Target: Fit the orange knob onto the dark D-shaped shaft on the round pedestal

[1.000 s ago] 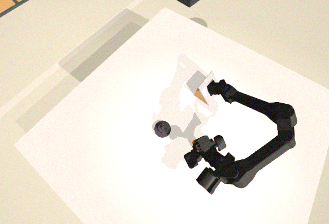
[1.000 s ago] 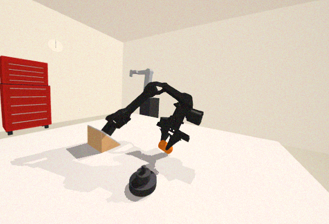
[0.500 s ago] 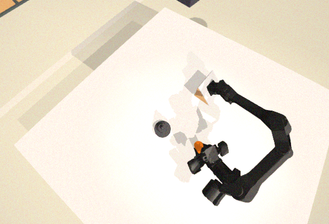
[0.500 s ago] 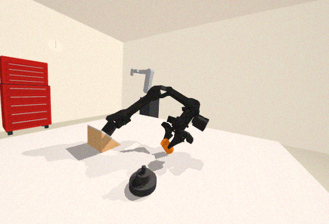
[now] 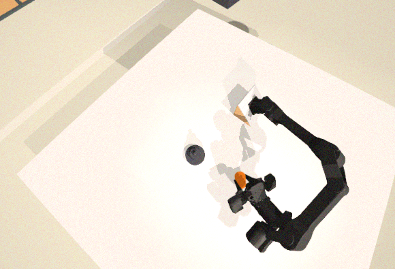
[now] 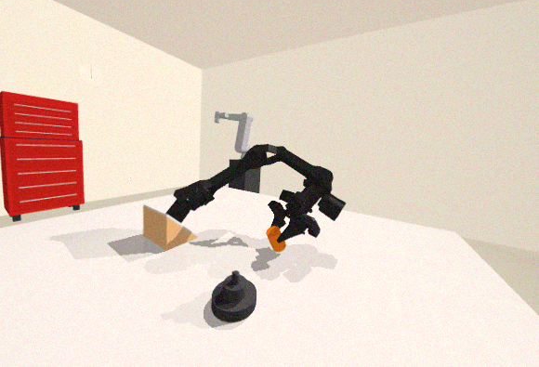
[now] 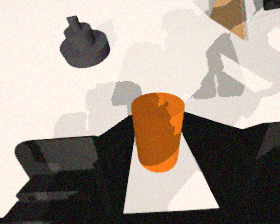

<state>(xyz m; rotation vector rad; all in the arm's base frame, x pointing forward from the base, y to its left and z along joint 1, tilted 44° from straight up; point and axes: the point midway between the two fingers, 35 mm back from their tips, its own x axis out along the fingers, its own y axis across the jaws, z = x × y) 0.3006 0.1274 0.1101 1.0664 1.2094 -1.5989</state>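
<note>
Now: gripper tip 10 mm to the right of the orange knob. Also, from my gripper tip: round pedestal (190 mm to the right, 50 mm ahead, 10 mm below).
</note>
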